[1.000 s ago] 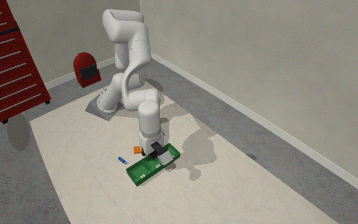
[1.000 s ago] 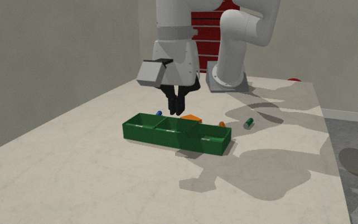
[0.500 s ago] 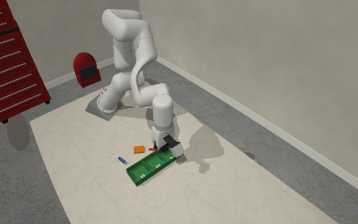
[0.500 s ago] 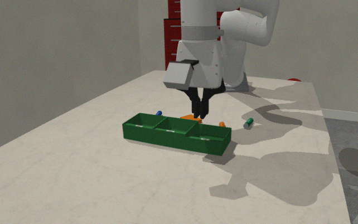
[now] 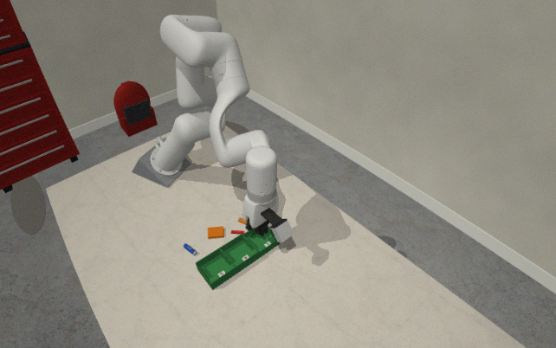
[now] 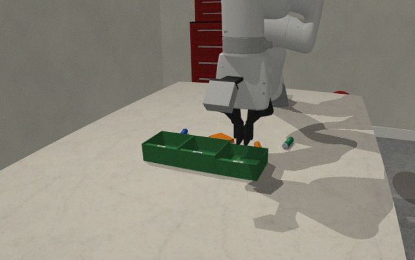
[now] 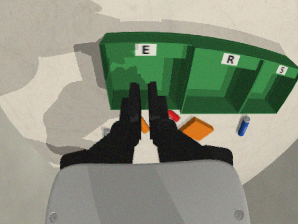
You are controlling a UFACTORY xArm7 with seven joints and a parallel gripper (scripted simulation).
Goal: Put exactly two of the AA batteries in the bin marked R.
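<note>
Right now my hand is 18 cm to the left of the blue battery, 13 cm past it and 7 cm above it. From my hand the other things lie so: red battery 8 cm behind, 7 cm below, 3 cm to the right; then green three-part bin tray 8 cm to the right, 6 cm below, 1 cm behind; then orange battery 10 cm behind, 7 cm below, 2 cm to the left.
</note>
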